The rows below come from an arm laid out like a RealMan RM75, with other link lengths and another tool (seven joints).
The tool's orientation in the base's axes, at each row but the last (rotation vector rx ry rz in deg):
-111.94, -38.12, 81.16
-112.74, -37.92, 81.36
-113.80, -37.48, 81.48
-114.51, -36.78, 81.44
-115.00, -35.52, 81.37
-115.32, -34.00, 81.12
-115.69, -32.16, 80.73
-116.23, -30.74, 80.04
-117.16, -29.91, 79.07
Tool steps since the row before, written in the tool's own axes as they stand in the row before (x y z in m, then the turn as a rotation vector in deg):
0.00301, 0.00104, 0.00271, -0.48, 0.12, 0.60
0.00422, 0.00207, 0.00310, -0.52, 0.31, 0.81
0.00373, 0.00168, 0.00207, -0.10, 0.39, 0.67
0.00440, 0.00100, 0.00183, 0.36, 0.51, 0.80
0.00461, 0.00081, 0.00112, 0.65, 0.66, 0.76
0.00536, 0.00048, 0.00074, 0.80, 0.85, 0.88
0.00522, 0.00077, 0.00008, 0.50, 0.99, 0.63
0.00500, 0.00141, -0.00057, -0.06, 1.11, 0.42
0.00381, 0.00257, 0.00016, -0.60, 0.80, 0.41
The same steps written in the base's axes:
-0.00166, 0.00196, -0.00330, -0.71, -0.31, 0.08
-0.00161, 0.00214, -0.00495, -0.91, -0.42, -0.08
-0.00076, 0.00180, -0.00415, -0.65, -0.22, -0.38
-0.00033, 0.00265, -0.00407, -0.63, 0.04, -0.80
0.00044, 0.00274, -0.00393, -0.49, 0.12, -1.09
0.00108, 0.00335, -0.00414, -0.55, 0.11, -1.35
0.00173, 0.00283, -0.00411, -0.42, -0.25, -1.18
0.00232, 0.00199, -0.00424, -0.43, -0.74, -0.82
0.00126, 0.00052, -0.00439, -0.62, -0.85, -0.24

